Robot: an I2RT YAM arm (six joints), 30 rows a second.
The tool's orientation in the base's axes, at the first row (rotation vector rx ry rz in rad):
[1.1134, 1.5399, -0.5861]
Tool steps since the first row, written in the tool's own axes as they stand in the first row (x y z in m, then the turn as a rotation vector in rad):
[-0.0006, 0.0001, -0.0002, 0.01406, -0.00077, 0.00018]
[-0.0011, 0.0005, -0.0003, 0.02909, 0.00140, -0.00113]
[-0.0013, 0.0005, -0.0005, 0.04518, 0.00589, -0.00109]
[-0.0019, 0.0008, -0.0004, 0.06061, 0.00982, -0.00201]
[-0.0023, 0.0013, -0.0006, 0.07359, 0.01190, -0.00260]
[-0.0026, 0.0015, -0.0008, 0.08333, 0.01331, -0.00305]
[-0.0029, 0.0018, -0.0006, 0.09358, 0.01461, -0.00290]
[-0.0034, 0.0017, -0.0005, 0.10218, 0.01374, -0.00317]
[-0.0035, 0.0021, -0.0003, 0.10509, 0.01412, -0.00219]
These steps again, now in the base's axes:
[0.0000, 0.0000, 0.0006, -0.00010, 0.00430, -0.01341]
[0.0003, 0.0001, 0.0012, 0.00171, 0.01145, -0.02675]
[0.0002, 0.0002, 0.0015, 0.00624, 0.01885, -0.04102]
[0.0004, 0.0000, 0.0021, 0.00979, 0.02658, -0.05451]
[0.0008, 0.0003, 0.0026, 0.01179, 0.03240, -0.06615]
[0.0008, 0.0004, 0.0030, 0.01316, 0.03670, -0.07490]
[0.0012, 0.0003, 0.0032, 0.01473, 0.04063, -0.08433]
[0.0011, 0.0000, 0.0037, 0.01414, 0.04340, -0.09250]
[0.0016, 0.0000, 0.0038, 0.01504, 0.04374, -0.09544]

